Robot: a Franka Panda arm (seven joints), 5 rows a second.
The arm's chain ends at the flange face. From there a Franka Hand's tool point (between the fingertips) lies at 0.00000 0.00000 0.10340 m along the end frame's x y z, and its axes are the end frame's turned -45 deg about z.
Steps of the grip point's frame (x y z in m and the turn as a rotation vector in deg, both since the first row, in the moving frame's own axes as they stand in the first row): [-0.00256, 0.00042, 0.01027, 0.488, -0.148, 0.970]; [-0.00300, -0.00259, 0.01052, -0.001, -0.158, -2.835]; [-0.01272, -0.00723, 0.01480, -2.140, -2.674, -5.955]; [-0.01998, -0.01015, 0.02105, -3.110, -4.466, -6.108]
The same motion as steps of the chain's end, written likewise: [-0.00071, 0.00255, 0.01027, 0.240, -0.450, 0.970]; [-0.00376, 0.00008, 0.01052, -0.112, -0.111, -2.835]; [-0.01375, -0.00228, 0.01498, -3.404, -0.378, -5.955]; [-0.02010, -0.00278, 0.02152, -5.357, -0.959, -6.108]
